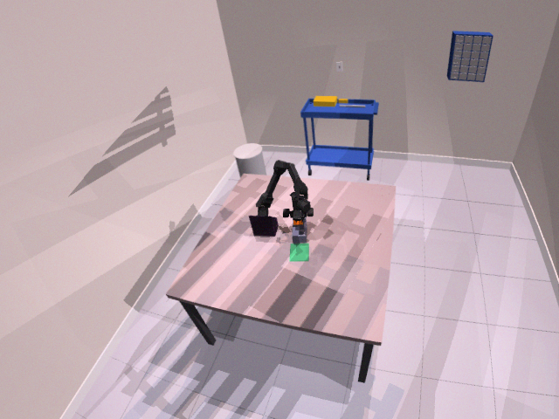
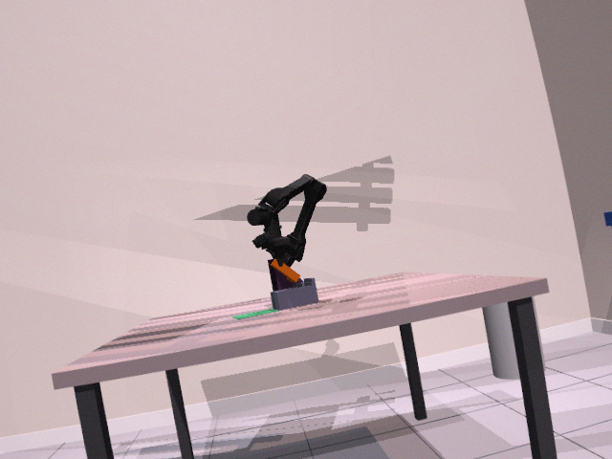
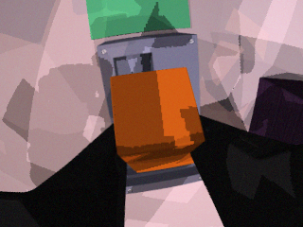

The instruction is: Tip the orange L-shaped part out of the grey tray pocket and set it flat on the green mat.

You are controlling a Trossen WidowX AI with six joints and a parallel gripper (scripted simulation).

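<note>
My gripper tip is 17 cm above the green mat, 11 cm to the left of it and 3 cm short of it. From my gripper tip the other things lie so: orange L-shaped part 3 cm to the left, 3 cm below, 2 cm behind.
</note>
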